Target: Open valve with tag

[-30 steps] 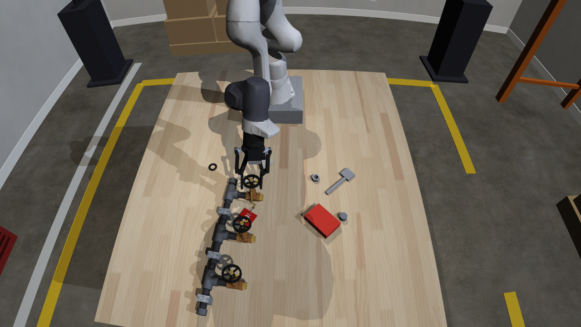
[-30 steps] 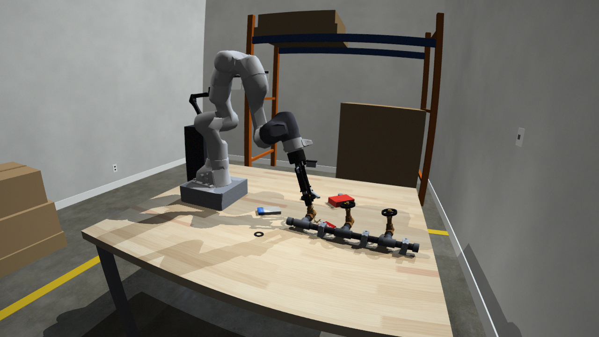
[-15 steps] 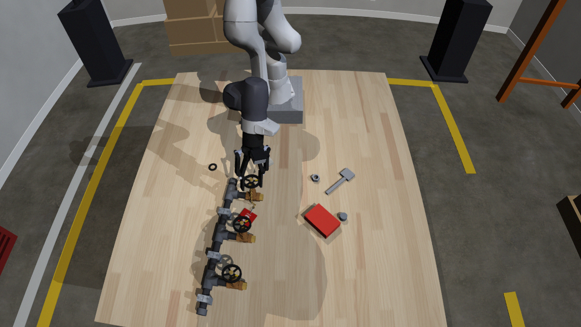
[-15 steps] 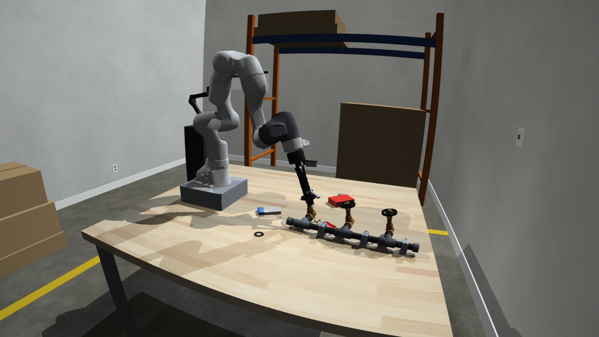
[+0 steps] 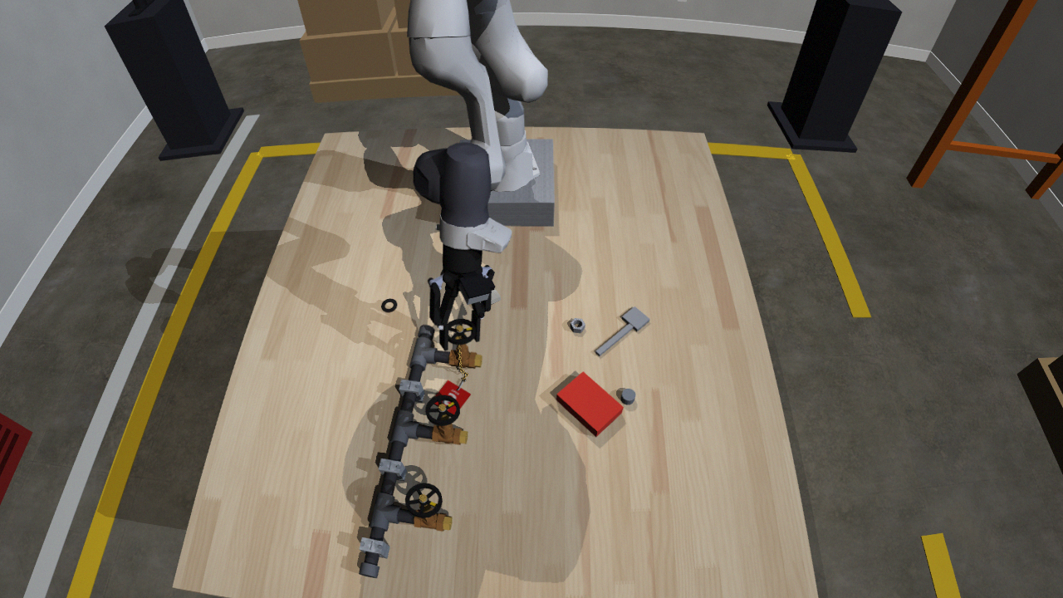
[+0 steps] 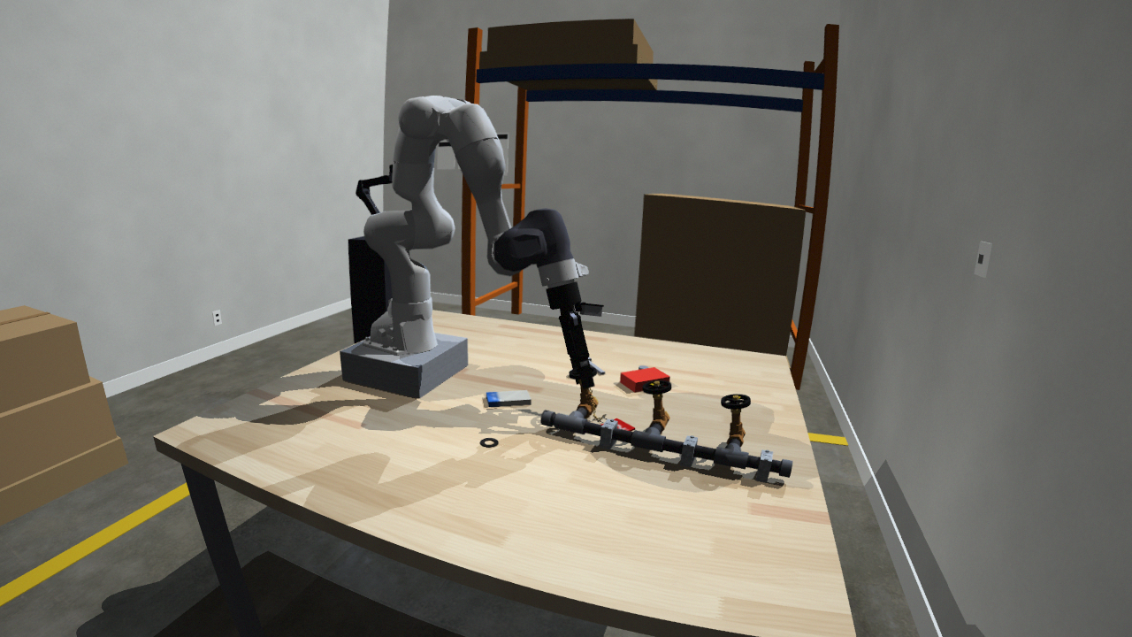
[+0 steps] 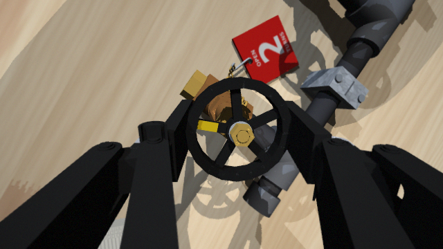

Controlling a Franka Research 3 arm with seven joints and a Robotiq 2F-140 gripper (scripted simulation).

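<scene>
My hand is 9 cm short of the red tag, 2 cm to the left of it and 11 cm above it. From my hand the other things lie so: blue-and-white box: 20 cm behind, 3 cm to the left, 11 cm below; then nut: 8 cm behind, 26 cm to the left, 11 cm below; then black washer: 16 cm behind, 20 cm to the right, 12 cm below.
</scene>
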